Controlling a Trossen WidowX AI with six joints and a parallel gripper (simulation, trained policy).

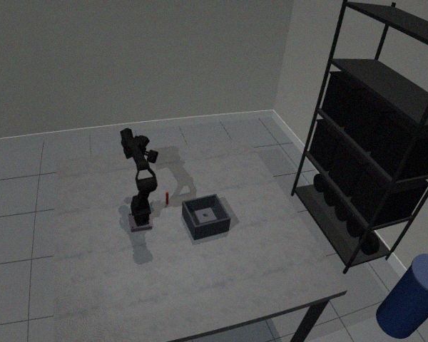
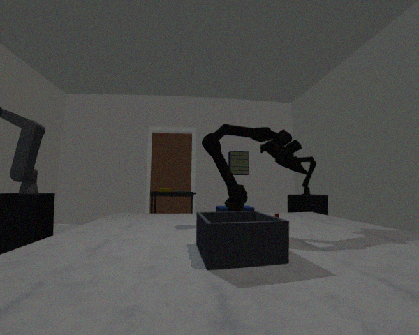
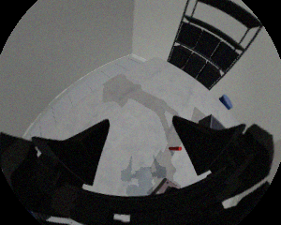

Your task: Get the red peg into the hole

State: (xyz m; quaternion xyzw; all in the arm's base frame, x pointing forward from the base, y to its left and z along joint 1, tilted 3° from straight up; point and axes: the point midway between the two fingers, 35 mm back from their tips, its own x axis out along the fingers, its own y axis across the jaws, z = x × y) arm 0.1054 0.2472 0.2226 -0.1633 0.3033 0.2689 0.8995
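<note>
Right now the red peg is 4 cm ahead of my gripper tip, 16 cm to the right of it and 19 cm below it. From my gripper tip the other things lie so: dark box: 17 cm ahead, 37 cm to the right, 21 cm below; plate: 17 cm ahead, 37 cm to the right, 19 cm below.
</note>
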